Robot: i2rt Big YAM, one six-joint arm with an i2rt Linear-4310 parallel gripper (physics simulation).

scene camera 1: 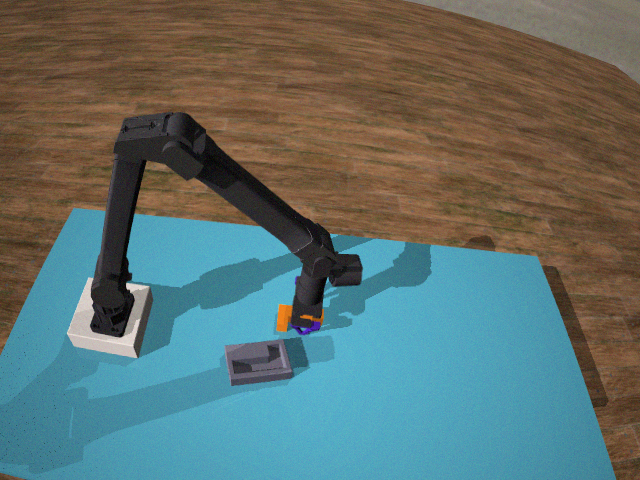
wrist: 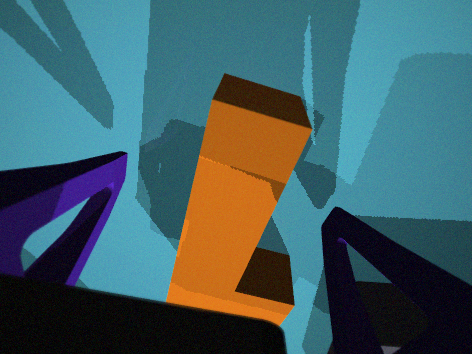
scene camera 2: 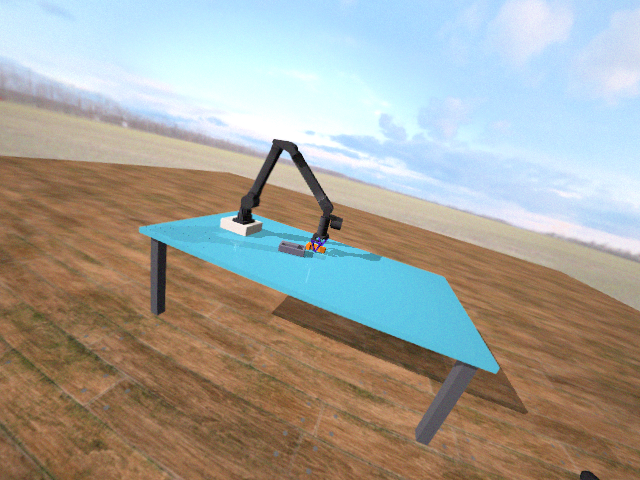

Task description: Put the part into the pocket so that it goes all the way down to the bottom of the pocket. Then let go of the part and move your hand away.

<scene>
gripper: open, holds nothing
an orange L-shaped part: on the table
</scene>
